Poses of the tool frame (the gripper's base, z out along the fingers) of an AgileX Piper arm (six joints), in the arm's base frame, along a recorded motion.
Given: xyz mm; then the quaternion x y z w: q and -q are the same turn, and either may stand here.
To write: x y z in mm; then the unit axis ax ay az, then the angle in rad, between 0 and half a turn. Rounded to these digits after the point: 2 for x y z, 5 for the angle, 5 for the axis.
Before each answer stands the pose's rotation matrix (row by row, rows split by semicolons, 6 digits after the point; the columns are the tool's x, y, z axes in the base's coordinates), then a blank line. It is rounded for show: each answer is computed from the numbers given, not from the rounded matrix.
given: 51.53 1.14 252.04 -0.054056 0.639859 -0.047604 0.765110
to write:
0.176629 0.003668 0.984271; -0.142021 0.989624 0.021798; -0.973977 -0.143637 0.175318

51.53 1.14 252.04 -0.08395 0.99372 -0.07393 1.39917
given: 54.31 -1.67 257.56 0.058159 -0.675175 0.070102 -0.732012
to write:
0.078448 0.024096 0.996627; -0.181166 0.983406 -0.009516; -0.980319 -0.179808 0.081512

54.31 -1.67 257.56 -0.08537 0.99102 -0.10290 1.49905
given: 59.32 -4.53 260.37 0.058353 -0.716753 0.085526 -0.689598
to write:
-0.042099 0.034308 0.998524; -0.201606 0.978560 -0.042122; -0.978561 -0.203082 -0.034280

59.32 -4.53 260.37 -0.08058 0.98973 -0.11810 1.61973
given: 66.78 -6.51 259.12 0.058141 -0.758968 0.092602 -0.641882
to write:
-0.169215 0.030625 0.985103; -0.207133 0.976089 -0.065925; -0.963567 -0.215203 -0.158825

66.78 -6.51 259.12 -0.07582 0.98978 -0.12076 1.74769
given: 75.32 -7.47 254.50 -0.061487 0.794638 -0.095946 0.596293
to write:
-0.281309 0.016704 0.959472; -0.212143 0.974027 -0.079156; -0.935874 -0.225813 -0.270459

75.32 -7.47 254.50 -0.07659 0.98987 -0.11952 1.86384
